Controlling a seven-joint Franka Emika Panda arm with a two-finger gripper.
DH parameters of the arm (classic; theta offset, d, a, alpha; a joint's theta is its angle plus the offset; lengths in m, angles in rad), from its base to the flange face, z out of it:
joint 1: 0 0.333 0 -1.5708
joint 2: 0 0 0 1.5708
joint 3: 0 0.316 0.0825 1.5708
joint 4: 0 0 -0.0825 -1.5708
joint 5: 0 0.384 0 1.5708
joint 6: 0 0 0.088 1.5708
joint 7: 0 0.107 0 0
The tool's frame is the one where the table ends.
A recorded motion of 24 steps. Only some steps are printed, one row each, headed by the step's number.
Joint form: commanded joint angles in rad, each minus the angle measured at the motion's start. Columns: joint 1, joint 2, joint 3, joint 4, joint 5, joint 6, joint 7.
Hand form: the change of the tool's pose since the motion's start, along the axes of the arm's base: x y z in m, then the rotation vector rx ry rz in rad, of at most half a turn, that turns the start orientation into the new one. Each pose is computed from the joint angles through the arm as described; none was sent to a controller.
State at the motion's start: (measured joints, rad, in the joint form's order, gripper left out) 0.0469 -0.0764 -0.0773 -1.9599 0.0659 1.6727 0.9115
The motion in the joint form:
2: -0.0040 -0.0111 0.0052 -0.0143 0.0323 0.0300 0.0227
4: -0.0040 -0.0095 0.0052 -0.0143 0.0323 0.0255 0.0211
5: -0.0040 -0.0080 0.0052 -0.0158 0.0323 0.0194 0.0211
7: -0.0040 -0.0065 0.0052 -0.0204 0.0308 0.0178 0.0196
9: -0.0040 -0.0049 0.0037 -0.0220 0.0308 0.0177 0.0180
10: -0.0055 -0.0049 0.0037 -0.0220 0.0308 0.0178 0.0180
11: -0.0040 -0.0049 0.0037 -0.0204 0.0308 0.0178 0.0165
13: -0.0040 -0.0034 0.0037 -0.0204 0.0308 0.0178 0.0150
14: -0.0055 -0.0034 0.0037 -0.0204 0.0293 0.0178 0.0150
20: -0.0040 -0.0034 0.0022 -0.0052 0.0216 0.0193 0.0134
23: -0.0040 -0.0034 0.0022 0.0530 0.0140 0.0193 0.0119
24: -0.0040 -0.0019 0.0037 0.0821 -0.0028 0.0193 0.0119
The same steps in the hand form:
2: -0.0003 0.0034 0.0014 0.0252 -0.0254 -0.0334
4: -0.0005 0.0035 0.0003 0.0256 -0.0195 -0.0315
5: -0.0013 0.0036 -0.0016 0.0258 -0.0104 -0.0310
7: -0.0020 0.0035 -0.0046 0.0247 -0.0028 -0.0290
9: -0.0021 0.0028 -0.0061 0.0251 0.0003 -0.0289
10: -0.0021 0.0020 -0.0061 0.0251 0.0002 -0.0304
11: -0.0018 0.0028 -0.0054 0.0254 -0.0015 -0.0275
13: -0.0016 0.0028 -0.0061 0.0256 -0.0002 -0.0260
14: -0.0016 0.0019 -0.0062 0.0242 -0.0002 -0.0270
20: 0.0011 0.0010 0.0008 0.0170 -0.0168 -0.0230
23: 0.0097 -0.0002 0.0276 0.0088 -0.0750 -0.0192
24: 0.0136 -0.0012 0.0402 -0.0082 -0.1022 -0.0131

